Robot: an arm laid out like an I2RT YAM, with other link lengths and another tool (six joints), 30 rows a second.
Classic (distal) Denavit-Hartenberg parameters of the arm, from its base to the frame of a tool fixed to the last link. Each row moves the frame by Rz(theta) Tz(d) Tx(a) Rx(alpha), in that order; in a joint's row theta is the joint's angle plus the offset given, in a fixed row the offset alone. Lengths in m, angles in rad.
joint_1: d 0.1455; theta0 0; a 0.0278; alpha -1.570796
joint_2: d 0; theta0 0; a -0.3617; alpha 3.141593
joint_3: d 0; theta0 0.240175; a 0.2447; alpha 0
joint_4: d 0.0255; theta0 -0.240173; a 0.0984; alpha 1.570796
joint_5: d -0.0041; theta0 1.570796; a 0; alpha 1.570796
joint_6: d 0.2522; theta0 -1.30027; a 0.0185; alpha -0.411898
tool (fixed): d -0.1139; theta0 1.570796; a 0; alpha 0
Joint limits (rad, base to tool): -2.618..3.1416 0..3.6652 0..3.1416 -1.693..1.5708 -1.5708..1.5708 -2.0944..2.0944
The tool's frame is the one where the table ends.
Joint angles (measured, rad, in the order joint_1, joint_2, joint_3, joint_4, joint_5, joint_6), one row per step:
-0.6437, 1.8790, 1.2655, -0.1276, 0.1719, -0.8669
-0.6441, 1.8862, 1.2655, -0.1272, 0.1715, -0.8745
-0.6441, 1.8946, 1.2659, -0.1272, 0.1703, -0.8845
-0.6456, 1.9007, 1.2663, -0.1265, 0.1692, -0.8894
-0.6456, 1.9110, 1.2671, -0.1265, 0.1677, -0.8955
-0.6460, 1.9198, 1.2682, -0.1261, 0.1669, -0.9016
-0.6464, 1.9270, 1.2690, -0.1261, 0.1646, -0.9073
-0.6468, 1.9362, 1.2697, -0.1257, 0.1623, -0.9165
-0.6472, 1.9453, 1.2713, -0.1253, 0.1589, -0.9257
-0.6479, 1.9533, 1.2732, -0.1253, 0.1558, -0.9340
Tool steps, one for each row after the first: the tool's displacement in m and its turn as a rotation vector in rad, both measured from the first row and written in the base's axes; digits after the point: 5 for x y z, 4 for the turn. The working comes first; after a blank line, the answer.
Tool pose at each row, in the base's axes (x y z in m, rotation vector in rad; the steps are taken from these numbers as rounded here):
0.43574, -0.33116, 0.22602, 1.4583, -1.9150, 1.5045
0.43589, -0.33157, 0.22210, 1.4690, -1.9079, 1.4964
0.43624, -0.33173, 0.21757, 1.4836, -1.8985, 1.4874
0.43619, -0.33258, 0.21454, 1.4902, -1.8950, 1.4812
0.43682, -0.33286, 0.20931, 1.5027, -1.8903, 1.4702
0.43728, -0.33341, 0.20504, 1.5127, -1.8851, 1.4615
0.43764, -0.33360, 0.20145, 1.5232, -1.8810, 1.4545
0.43797, -0.33383, 0.19673, 1.5376, -1.8731, 1.4455
0.43856, -0.33404, 0.19243, 1.5523, -1.8656, 1.4382
0.43900, -0.33440, 0.18877, 1.5651, -1.8590, 1.4318

0.00015, -0.00041, -0.00392, 0.0007, 0.0097, 0.0050
0.00050, -0.00057, -0.00845, 0.0014, 0.0213, 0.0125
0.00045, -0.00142, -0.01148, 0.0027, 0.0275, 0.0152
0.00108, -0.00170, -0.01671, 0.0064, 0.0379, 0.0204
0.00154, -0.00225, -0.02098, 0.0084, 0.0468, 0.0248
0.00190, -0.00244, -0.02457, 0.0109, 0.0540, 0.0301
0.00223, -0.00267, -0.02929, 0.0128, 0.0646, 0.0377
0.00282, -0.00288, -0.03359, 0.0147, 0.0738, 0.0462
0.00326, -0.00324, -0.03725, 0.0164, 0.0818, 0.0536

